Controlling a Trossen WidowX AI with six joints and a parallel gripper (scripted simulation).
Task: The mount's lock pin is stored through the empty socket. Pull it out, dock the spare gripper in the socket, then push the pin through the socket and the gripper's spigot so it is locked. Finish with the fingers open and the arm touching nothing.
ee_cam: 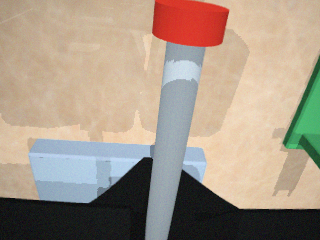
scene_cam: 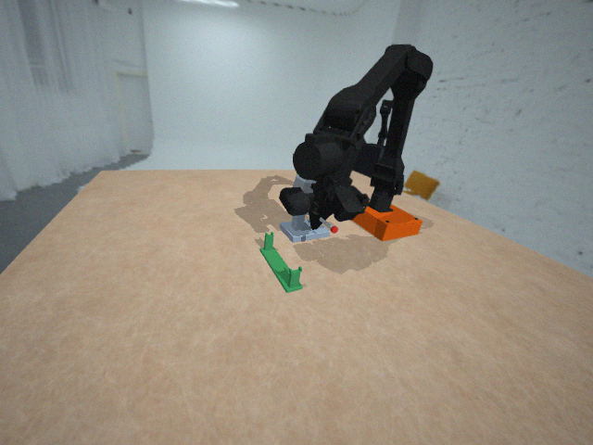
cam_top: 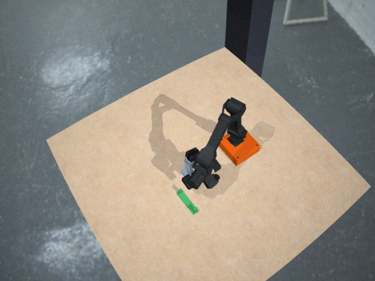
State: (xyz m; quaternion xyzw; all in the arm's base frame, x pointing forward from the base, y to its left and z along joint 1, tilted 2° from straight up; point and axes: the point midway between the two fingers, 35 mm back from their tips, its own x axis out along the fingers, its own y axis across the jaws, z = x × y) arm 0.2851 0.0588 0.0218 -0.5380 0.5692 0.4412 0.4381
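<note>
Right now my gripper tip is 6 cm to the left of the mount and 1 cm past it. From my gripper tip the other things lie so: spare gripper 8 cm above, 6 cm to the right, 1 cm behind; green cradle 11 cm ahead, 5 cm to the left, 2 cm below.
</note>
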